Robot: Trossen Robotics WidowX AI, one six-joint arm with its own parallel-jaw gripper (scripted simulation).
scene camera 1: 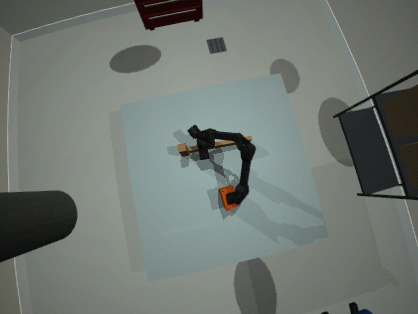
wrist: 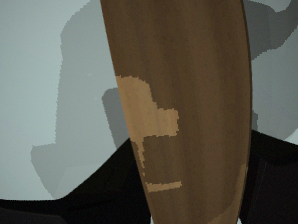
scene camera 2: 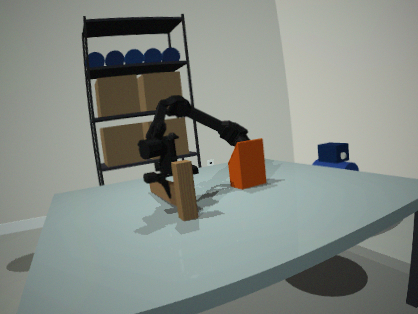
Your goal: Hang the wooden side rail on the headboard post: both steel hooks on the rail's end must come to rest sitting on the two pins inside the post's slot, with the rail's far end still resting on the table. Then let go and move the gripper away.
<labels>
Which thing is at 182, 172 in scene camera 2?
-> A wooden headboard post.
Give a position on a wooden side rail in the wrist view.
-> At 185, 83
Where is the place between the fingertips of the gripper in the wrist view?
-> At 176, 129
</labels>
